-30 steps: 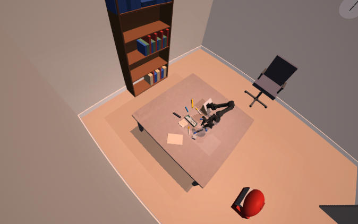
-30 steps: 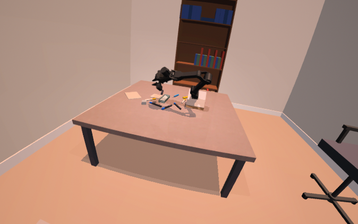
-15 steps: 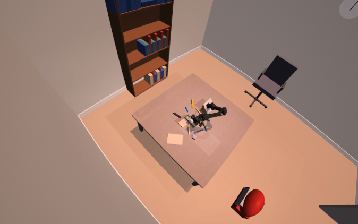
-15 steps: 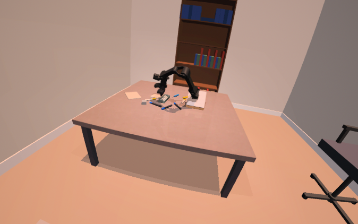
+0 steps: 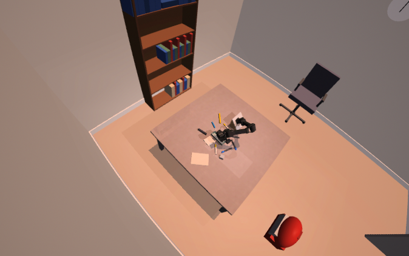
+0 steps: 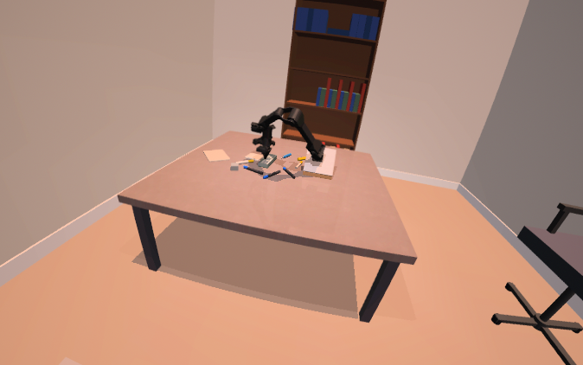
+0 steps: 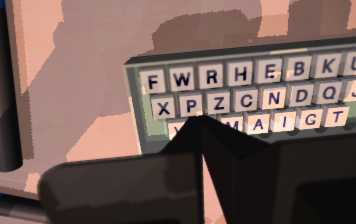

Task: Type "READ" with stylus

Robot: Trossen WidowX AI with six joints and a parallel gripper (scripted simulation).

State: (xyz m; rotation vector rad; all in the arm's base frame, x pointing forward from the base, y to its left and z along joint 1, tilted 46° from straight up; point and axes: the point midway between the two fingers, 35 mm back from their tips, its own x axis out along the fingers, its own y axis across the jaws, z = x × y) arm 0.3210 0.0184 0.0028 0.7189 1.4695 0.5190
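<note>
Now: gripper tip 190 mm to the left of the blue stylus, 100 mm past it and 30 mm above it. From my gripper tip the other things lie so: yellow pen 250 mm behind, 230 mm to the right, 30 mm below; grey eraser 150 mm ahead, 130 mm to the left, 30 mm below; dark cylinder 250 mm to the right, 60 mm ahead, 30 mm below.
</note>
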